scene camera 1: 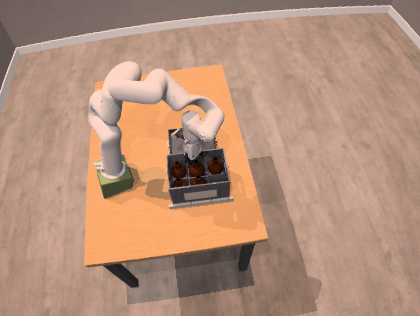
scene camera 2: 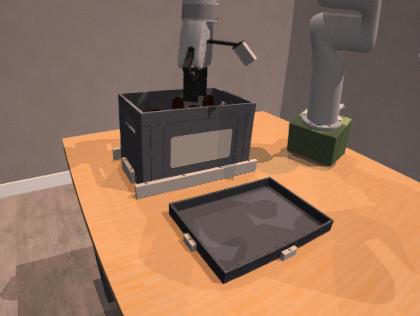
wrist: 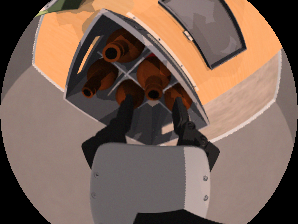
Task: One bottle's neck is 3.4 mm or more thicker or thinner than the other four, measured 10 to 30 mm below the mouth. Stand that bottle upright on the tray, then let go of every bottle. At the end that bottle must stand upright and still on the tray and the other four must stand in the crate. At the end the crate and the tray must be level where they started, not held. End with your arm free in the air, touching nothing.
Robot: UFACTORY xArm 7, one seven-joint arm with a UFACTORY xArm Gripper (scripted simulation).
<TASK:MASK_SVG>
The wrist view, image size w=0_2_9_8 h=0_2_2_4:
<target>gripper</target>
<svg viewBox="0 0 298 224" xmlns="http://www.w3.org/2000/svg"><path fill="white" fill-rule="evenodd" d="M82 143L83 153L91 169L89 200L94 224L223 224L205 219L210 199L210 172L220 154L220 150L196 129L195 123L189 120L187 109L183 105L181 97L175 98L172 108L174 132L179 136L176 146L127 144L125 134L131 128L134 112L131 94L127 94L124 103L120 104L116 118L111 119L108 126Z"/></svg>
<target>dark grey crate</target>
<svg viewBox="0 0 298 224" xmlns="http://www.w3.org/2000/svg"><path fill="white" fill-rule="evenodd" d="M102 8L78 44L68 71L63 99L85 115L108 126L110 120L116 118L119 104L115 98L117 85L128 76L141 87L136 77L139 63L153 52L171 72L171 81L163 89L159 100L151 101L144 97L143 103L134 109L131 129L125 136L142 145L162 145L179 138L174 130L162 135L162 128L173 123L172 113L164 101L164 91L178 81L192 99L192 105L187 110L190 121L195 123L198 131L211 126L194 87L191 86L191 81L184 72L182 73L183 70L169 52L133 19ZM125 28L146 46L132 62L112 62L122 71L113 88L111 86L103 91L98 90L90 99L85 97L82 88L87 82L89 67L102 57L102 51L111 33Z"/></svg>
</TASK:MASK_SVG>
